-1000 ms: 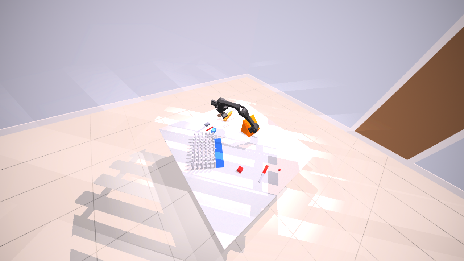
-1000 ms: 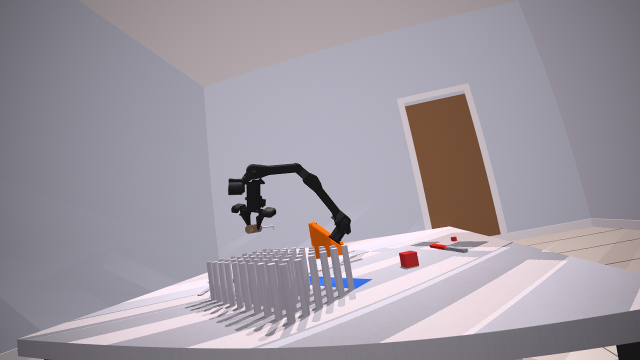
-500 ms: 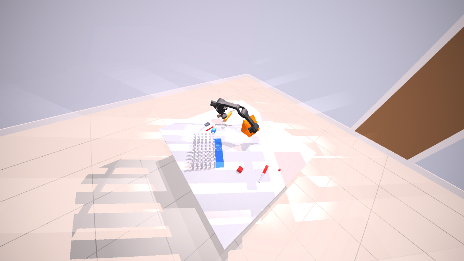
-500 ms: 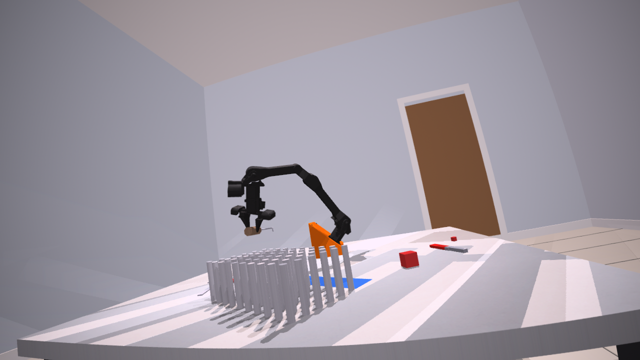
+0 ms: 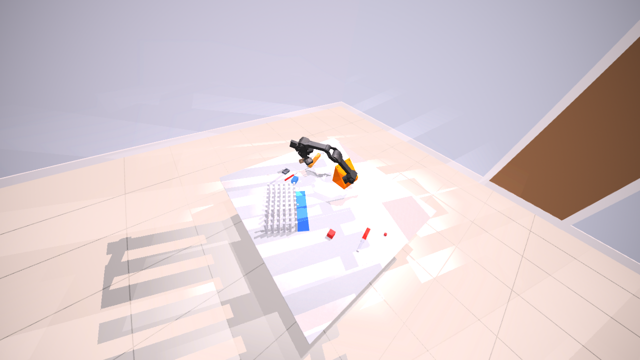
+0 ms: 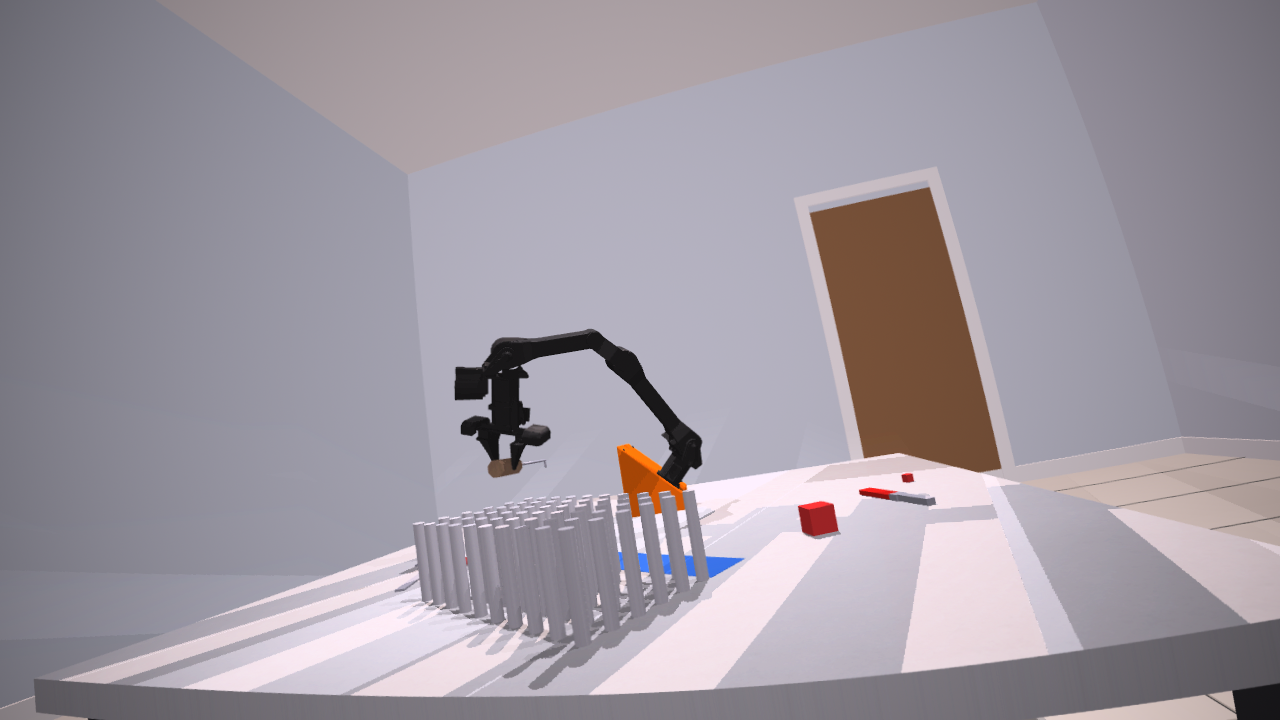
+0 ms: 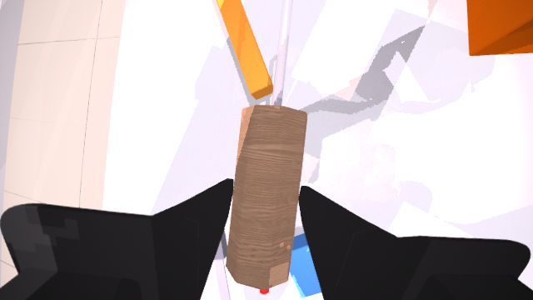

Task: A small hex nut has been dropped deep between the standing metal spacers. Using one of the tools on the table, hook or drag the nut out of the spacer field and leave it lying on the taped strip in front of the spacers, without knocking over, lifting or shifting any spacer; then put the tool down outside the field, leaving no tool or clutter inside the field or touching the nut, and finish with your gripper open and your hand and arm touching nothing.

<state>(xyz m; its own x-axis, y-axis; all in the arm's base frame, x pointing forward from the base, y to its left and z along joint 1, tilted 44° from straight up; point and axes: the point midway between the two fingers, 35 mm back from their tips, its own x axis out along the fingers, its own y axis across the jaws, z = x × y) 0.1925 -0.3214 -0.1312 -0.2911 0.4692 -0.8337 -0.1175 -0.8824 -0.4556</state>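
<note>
The thin red stick lies 8 cm ahead of my gripper tip, 5 cm to the right of it and 16 cm below it. Round my gripper tip: blue block: 12 cm ahead, 2 cm to the left, 14 cm below; blue taped strip: 27 cm ahead, 28 cm to the left, 16 cm below; yellow bar: 21 cm behind, 7 cm to the right, 15 cm below.
</note>
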